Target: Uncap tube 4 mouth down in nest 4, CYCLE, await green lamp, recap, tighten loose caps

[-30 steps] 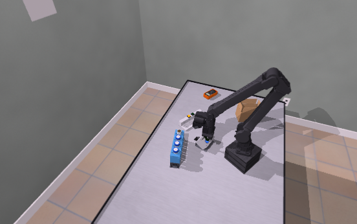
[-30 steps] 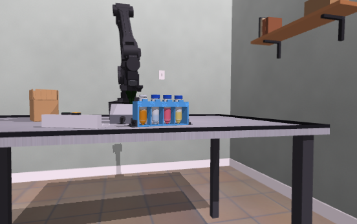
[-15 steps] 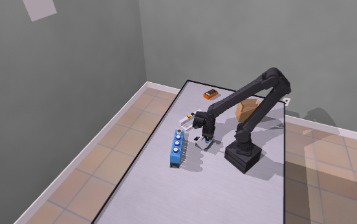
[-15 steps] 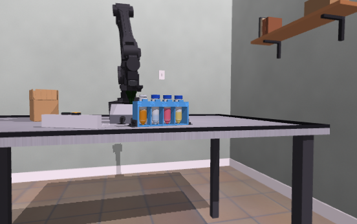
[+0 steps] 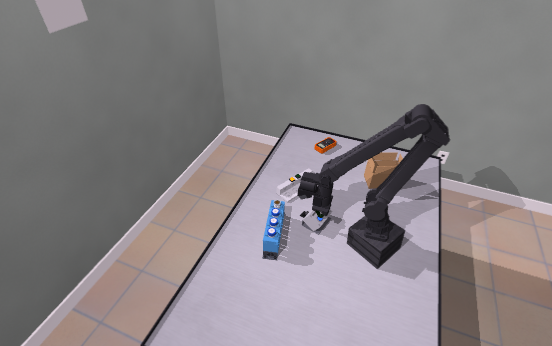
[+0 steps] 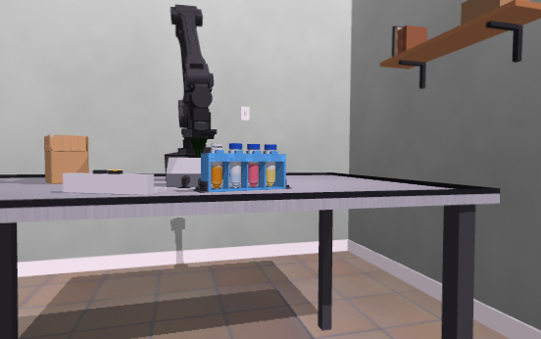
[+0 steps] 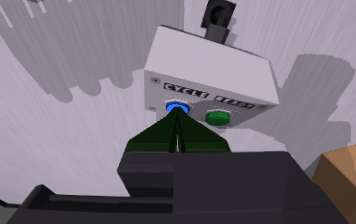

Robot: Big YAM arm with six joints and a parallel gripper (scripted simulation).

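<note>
The blue cycle key is 10 mm below my hand. From my hand the other things lie so: white key housing: 20 mm to the right, 20 mm below, 10 mm ahead; cardboard box: 410 mm to the right, 220 mm behind, 10 mm below; green ready key: 40 mm to the right, 10 mm below, 10 mm behind.
</note>
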